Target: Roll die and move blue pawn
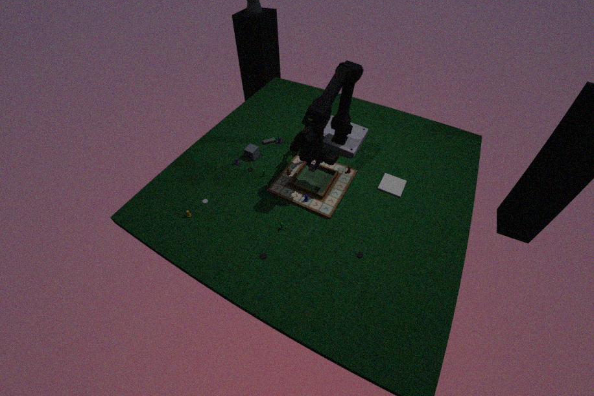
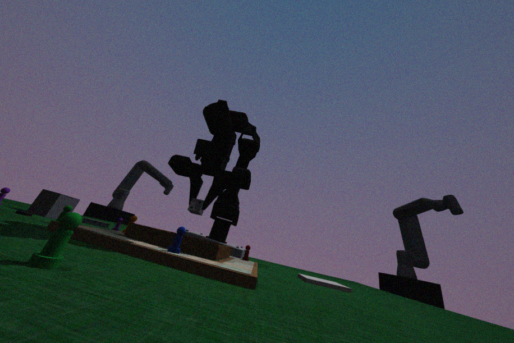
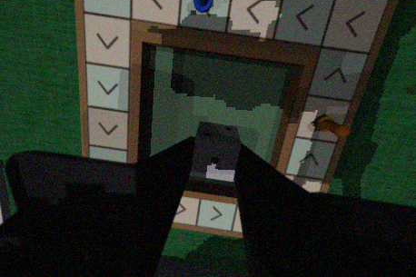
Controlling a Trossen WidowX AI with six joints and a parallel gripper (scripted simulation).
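The blue pawn lies 110 mm ahead of my gripper tip, 60 mm below it and 20 mm to the left of it. The rest, counted from my gripper tip: green tray 80 mm below, 10 mm behind; then white die right at my gripper tip; then orange pawn 110 mm to the right, 60 mm below, 10 mm ahead.
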